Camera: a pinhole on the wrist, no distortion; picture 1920 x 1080 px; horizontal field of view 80.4 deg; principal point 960.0 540.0 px. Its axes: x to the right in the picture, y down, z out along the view. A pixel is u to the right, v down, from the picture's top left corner.
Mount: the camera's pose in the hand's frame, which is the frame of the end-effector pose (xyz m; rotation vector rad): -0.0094 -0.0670 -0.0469 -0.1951 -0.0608 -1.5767
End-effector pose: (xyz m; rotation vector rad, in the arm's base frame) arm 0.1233 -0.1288 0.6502 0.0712 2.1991 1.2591
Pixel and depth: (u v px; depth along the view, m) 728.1 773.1 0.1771
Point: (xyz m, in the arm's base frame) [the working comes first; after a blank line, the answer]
In the camera's frame: -0.0362 0.0363 0.1771

0.1511 -0.0259 0.5837
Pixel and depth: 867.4 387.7 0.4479
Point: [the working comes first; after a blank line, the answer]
In the camera's frame: -0.0365 -0.0600 0.4479

0.3424 0.1862 0.5524
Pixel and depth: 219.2 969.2 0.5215
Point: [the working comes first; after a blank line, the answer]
In the camera's frame: -0.3401 0.1970 0.5215

0.0538 0.4423 0.6739
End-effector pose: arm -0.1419 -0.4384 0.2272 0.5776 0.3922 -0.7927
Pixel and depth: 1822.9 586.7 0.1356
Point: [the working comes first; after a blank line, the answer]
In the camera's frame: 0.1030 0.0056 0.1356

-0.2364 -0.5884 0.2540
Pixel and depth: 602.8 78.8 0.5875
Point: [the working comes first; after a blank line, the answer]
In the camera's frame: -0.1847 -0.2385 0.5875

-0.0462 -0.5318 0.8083
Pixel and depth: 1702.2 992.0 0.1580
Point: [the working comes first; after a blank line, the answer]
In the camera's frame: 0.1032 0.0629 0.1580

-0.1947 -0.6302 0.2369
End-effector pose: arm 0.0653 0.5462 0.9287 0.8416 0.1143 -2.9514
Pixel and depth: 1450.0 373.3 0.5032
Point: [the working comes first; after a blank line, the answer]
In the camera's frame: 0.2170 -0.0738 0.5032

-0.1738 0.7014 1.3750
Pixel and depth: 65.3 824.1 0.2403
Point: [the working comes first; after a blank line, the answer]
In the camera's frame: -0.1893 0.0601 0.2403

-0.0621 0.3722 1.0127
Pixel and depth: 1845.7 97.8 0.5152
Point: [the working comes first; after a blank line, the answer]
In the camera's frame: 0.4017 -0.2005 0.5152

-0.1102 0.8797 1.4953
